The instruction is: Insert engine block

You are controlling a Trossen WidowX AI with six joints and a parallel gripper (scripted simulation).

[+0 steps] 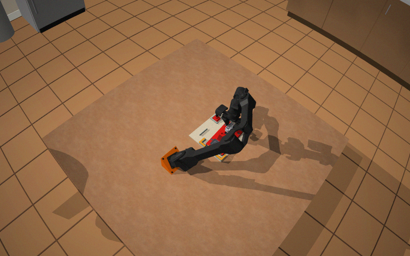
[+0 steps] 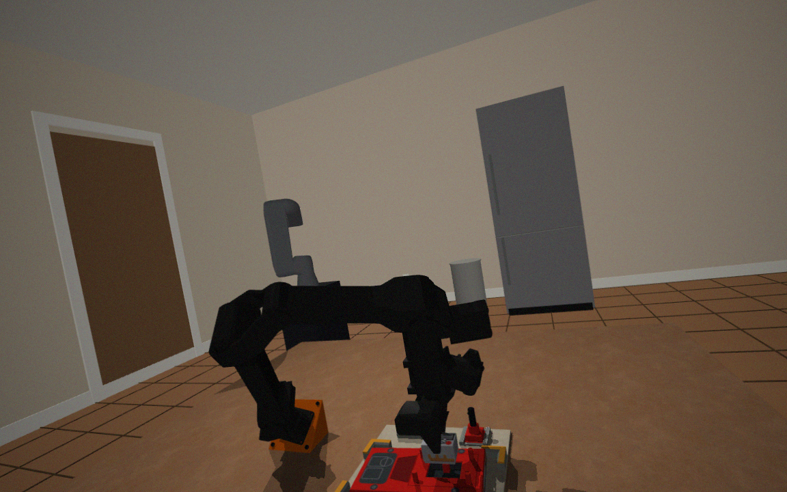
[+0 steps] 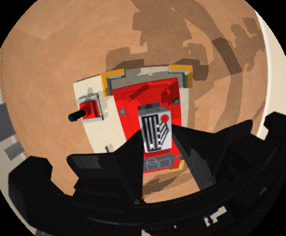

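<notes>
My gripper tip is 10 mm above the grey engine block.
</notes>
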